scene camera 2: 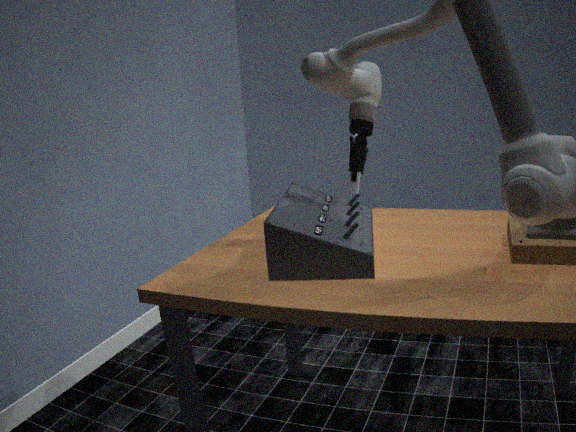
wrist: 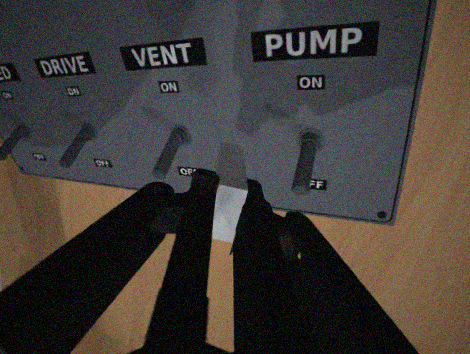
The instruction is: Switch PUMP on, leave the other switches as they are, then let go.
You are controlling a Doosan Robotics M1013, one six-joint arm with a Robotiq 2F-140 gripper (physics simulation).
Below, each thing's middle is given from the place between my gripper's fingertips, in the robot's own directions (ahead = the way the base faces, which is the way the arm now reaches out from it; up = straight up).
The pump lever (wrist: 301, 184) is 50 mm to the right of my hand, 30 mm below it and 10 mm ahead of it.
